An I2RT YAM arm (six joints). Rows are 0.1 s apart.
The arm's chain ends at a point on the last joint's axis. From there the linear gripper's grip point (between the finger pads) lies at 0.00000 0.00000 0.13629 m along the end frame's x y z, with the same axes.
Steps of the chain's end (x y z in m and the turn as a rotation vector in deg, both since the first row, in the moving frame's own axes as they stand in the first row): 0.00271 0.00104 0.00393 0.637 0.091 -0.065; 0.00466 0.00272 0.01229 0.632 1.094 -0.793; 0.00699 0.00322 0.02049 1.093 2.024 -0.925; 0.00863 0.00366 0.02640 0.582 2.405 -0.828; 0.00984 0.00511 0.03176 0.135 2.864 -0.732; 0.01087 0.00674 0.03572 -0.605 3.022 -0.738
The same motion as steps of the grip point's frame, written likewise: 0.00293 -0.00048 0.00392 0.637 0.091 -0.065; 0.00725 0.00120 0.01226 0.632 1.094 -0.793; 0.01178 0.00058 0.02038 1.093 2.024 -0.925; 0.01434 0.00223 0.02627 0.582 2.405 -0.828; 0.01665 0.00475 0.03159 0.135 2.864 -0.732; 0.01806 0.00813 0.03552 -0.605 3.022 -0.738
